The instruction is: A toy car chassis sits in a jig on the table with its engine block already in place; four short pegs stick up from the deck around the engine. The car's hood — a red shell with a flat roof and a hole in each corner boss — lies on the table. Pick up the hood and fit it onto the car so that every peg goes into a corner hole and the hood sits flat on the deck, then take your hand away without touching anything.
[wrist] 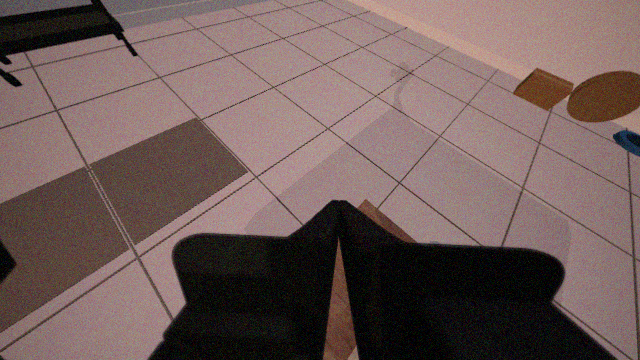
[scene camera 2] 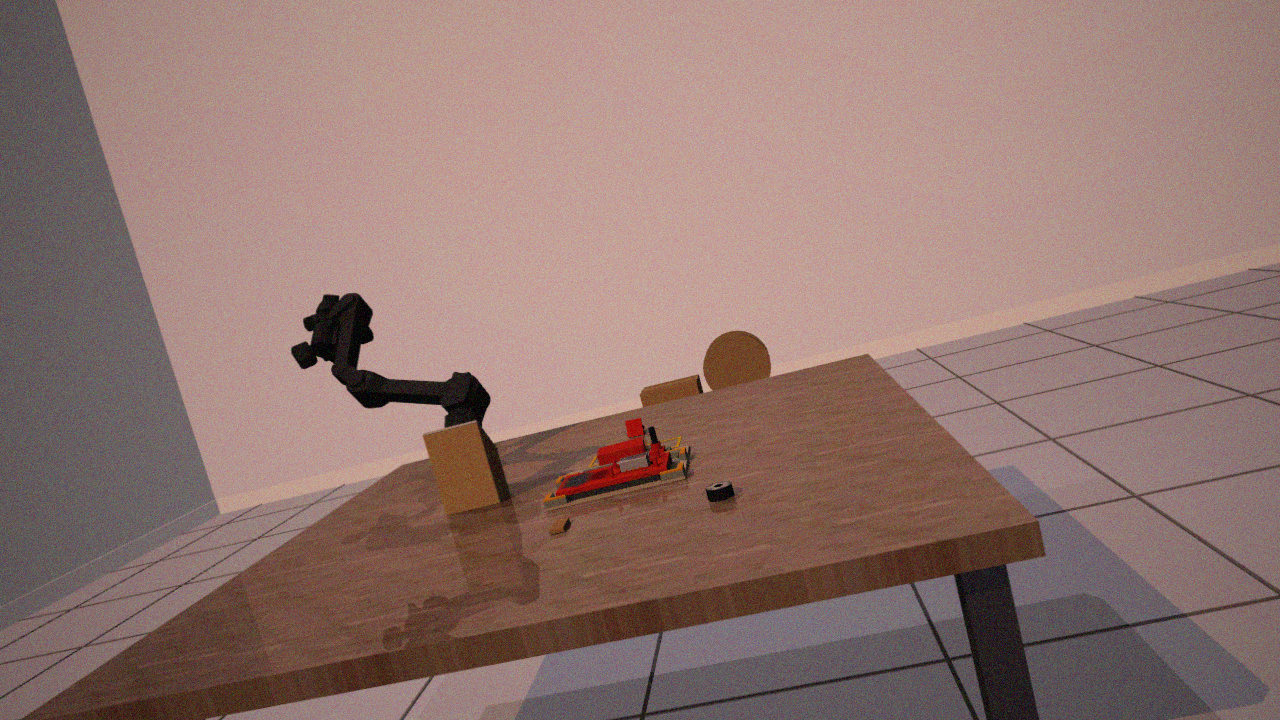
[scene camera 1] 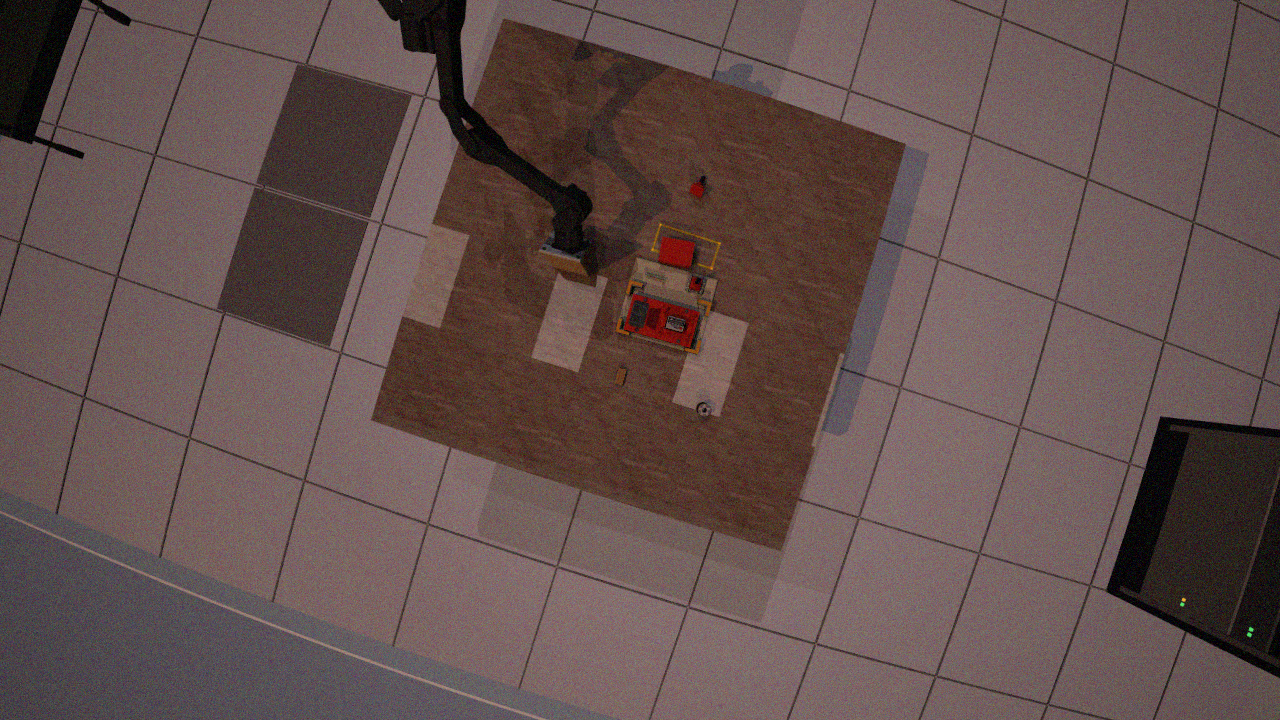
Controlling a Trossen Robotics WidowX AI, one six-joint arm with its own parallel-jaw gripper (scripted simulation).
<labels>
red hood: scene camera 2; scene camera 1; not seen in the wrist view (out of frame)
same spot on red hood: (scene camera 2: 605,455) = (scene camera 1: 664,261)
</labels>
